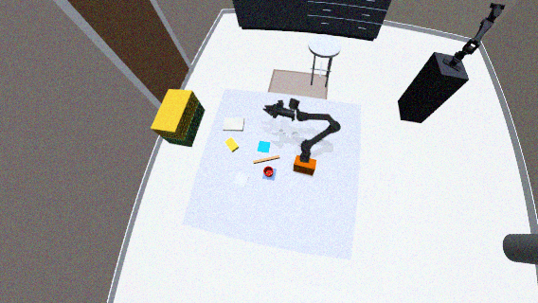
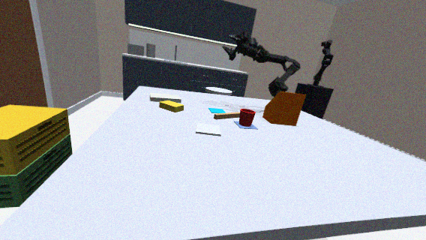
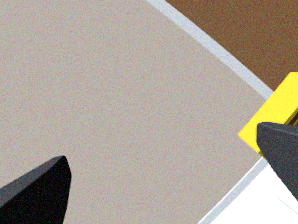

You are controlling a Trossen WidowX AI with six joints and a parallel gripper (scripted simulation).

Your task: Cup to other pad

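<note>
Right now my gripper tip is 36 cm above the red cup, 34 cm to the right of it and 5 cm past it. Round my gripper tip: yellow block (38 cm below, 29 cm ahead, 14 cm to the left); then cyan pad (40 cm below, 13 cm to the left, 2 cm ahead); then wooden stick (39 cm below, 23 cm to the left, 2 cm behind).
</note>
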